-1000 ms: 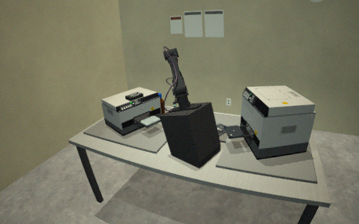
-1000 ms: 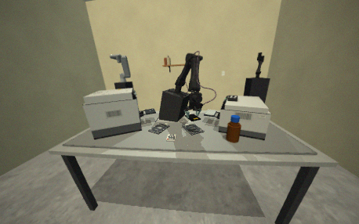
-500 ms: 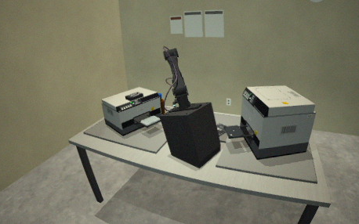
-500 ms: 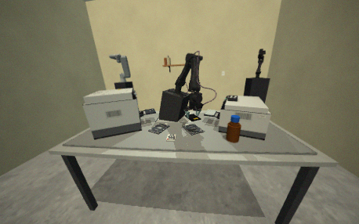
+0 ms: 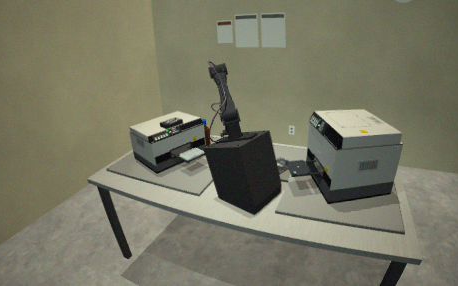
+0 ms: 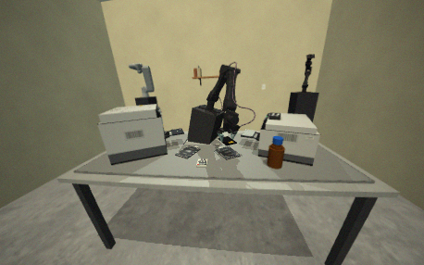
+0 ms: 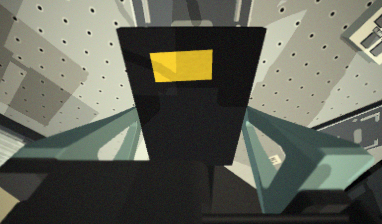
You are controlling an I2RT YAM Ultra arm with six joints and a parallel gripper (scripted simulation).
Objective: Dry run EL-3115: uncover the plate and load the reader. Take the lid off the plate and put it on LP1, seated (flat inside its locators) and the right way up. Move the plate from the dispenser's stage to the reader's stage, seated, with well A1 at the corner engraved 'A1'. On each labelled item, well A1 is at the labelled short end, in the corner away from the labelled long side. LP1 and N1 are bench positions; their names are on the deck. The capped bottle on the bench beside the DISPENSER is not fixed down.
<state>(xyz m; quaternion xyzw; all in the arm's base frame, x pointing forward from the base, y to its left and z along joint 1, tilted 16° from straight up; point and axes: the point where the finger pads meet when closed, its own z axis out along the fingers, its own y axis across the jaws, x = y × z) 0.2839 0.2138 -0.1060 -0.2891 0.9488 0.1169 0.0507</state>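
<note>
My hand is 100 mm above the LP1 tag, 80 mm past it and 50 mm to the left of it. Also, from my hand: dark lid right at my hand; then brown capped bottle 300 mm to the left, 130 mm ahead, 10 mm above; then pale well plate 190 mm behind, 170 mm to the left, 10 mm below.
</note>
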